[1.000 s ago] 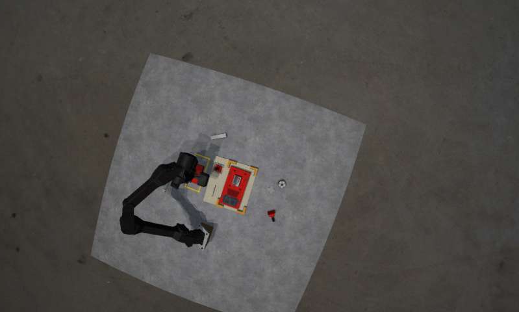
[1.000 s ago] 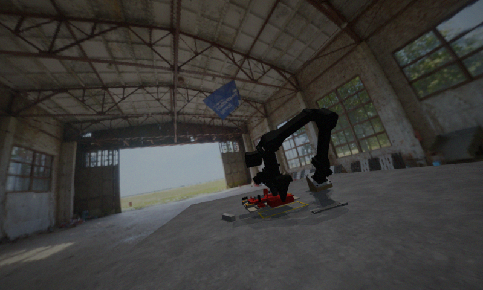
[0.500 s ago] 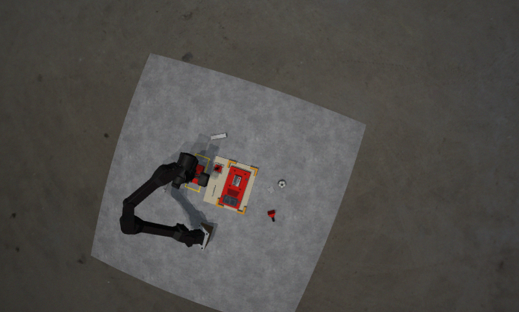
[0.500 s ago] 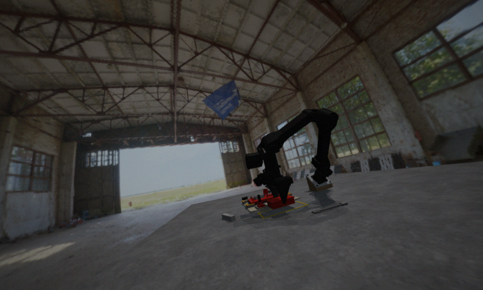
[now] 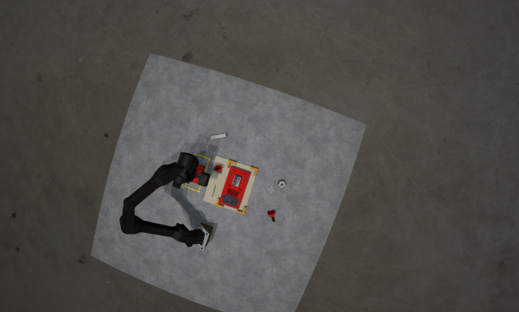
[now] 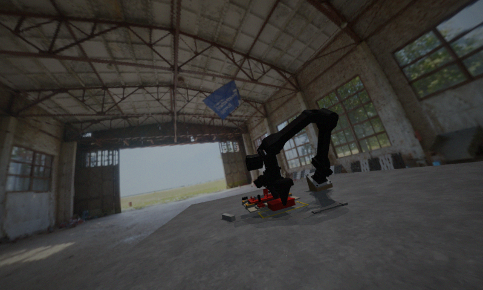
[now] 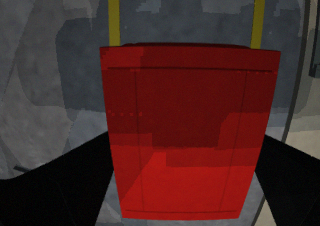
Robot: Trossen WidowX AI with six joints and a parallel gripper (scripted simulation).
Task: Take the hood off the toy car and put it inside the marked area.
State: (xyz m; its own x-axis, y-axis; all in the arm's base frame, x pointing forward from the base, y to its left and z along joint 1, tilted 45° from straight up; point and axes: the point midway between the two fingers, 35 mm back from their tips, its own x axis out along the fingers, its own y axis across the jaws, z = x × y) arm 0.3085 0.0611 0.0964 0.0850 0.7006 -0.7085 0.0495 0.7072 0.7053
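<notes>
Right now my gripper tip is 1 cm below the red hood. From my gripper tip the other things lie so: white bar 21 cm ahead, 7 cm to the right, 1 cm below.
</notes>
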